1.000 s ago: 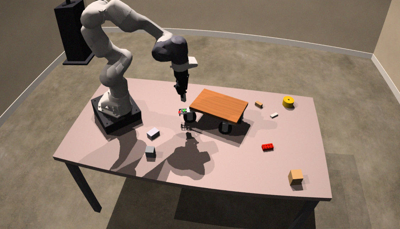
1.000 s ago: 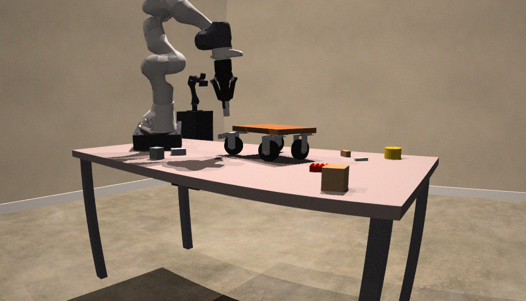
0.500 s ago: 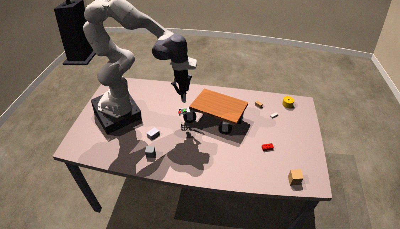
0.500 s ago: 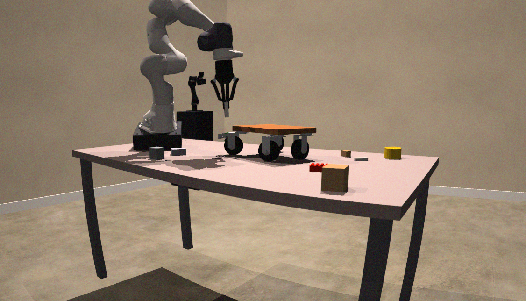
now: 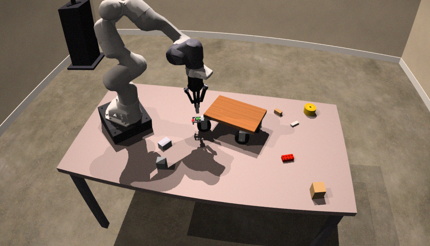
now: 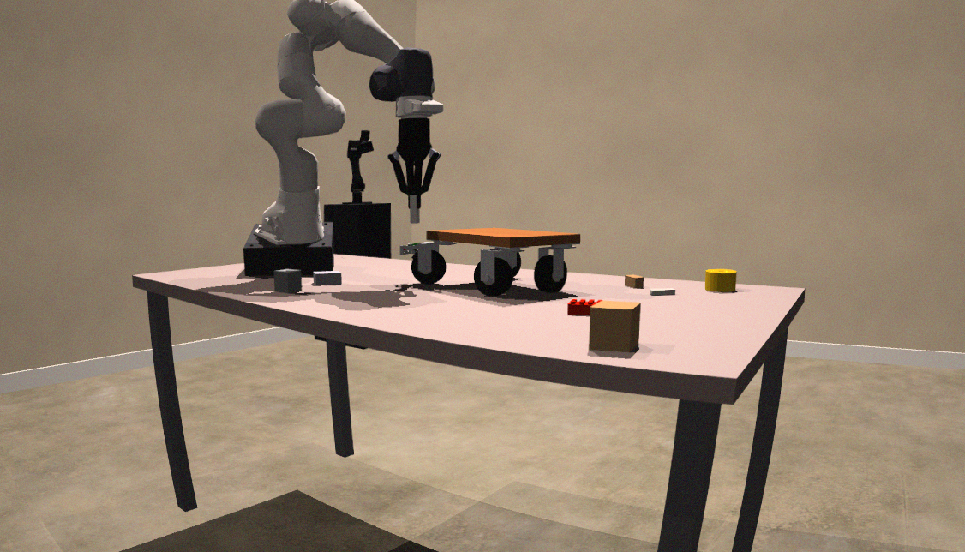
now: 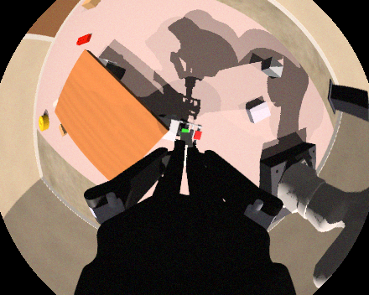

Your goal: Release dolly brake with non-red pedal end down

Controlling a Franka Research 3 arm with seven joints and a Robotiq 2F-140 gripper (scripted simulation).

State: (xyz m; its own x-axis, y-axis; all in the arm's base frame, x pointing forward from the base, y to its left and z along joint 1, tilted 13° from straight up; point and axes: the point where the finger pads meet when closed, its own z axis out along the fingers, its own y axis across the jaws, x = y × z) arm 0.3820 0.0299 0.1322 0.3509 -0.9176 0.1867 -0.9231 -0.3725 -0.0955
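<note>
Right now the brake pedal is 90 mm below my hand and 10 mm behind it. The rest, counted from my hand: red brick: 500 mm ahead, 180 mm to the right, 160 mm below; then small brown block: 470 mm ahead, 200 mm to the left, 160 mm below; then grey block: 280 mm to the right, 150 mm below, 150 mm behind.
</note>
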